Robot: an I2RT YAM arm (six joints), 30 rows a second.
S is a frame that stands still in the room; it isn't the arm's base.
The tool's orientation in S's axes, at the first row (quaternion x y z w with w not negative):
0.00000, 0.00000, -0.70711, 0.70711
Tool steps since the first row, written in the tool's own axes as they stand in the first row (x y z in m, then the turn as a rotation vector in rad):
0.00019, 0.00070, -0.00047, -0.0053, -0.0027, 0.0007
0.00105, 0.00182, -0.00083, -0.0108, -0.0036, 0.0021
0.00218, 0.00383, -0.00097, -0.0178, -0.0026, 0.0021
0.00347, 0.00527, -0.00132, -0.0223, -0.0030, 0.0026
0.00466, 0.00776, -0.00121, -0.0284, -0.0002, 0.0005
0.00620, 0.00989, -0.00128, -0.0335, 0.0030, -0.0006
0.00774, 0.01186, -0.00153, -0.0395, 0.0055, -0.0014
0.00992, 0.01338, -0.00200, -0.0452, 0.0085, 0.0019
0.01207, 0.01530, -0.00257, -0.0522, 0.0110, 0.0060
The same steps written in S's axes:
0.00070, -0.00019, -0.00047, -0.0027, 0.0053, 0.0007
0.00182, -0.00105, -0.00083, -0.0036, 0.0108, 0.0021
0.00383, -0.00218, -0.00097, -0.0026, 0.0178, 0.0021
0.00527, -0.00347, -0.00132, -0.0030, 0.0223, 0.0026
0.00776, -0.00466, -0.00121, -0.0002, 0.0284, 0.0005
0.00989, -0.00620, -0.00128, 0.0030, 0.0335, -0.0006
0.01186, -0.00774, -0.00153, 0.0055, 0.0395, -0.0014
0.01338, -0.00992, -0.00200, 0.0085, 0.0452, 0.0019
0.01530, -0.01207, -0.00257, 0.0110, 0.0522, 0.0060

